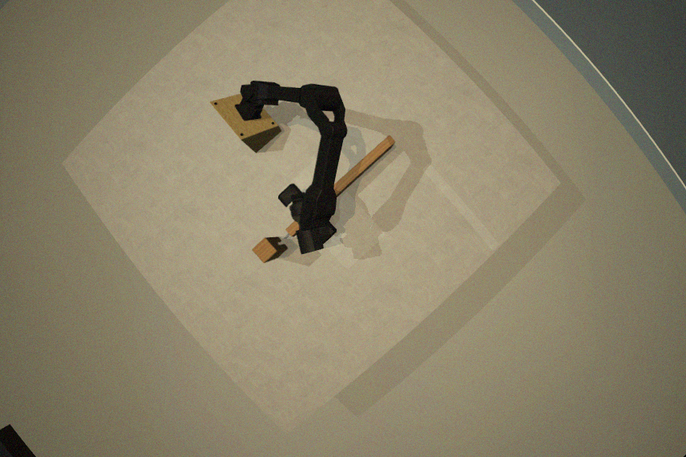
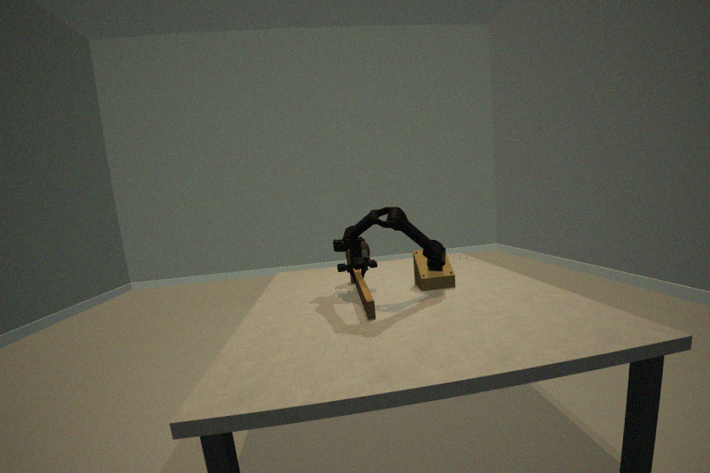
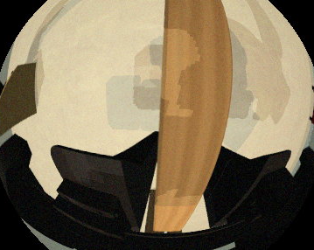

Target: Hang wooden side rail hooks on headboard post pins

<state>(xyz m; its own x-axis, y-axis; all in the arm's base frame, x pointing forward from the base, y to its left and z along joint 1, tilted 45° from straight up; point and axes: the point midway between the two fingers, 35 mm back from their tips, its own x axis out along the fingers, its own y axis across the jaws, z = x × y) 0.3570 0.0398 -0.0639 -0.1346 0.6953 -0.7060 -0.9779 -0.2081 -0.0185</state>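
Right now my gripper tip is 14 cm to the left of the headboard post, 4 cm below it and 2 cm short of it.
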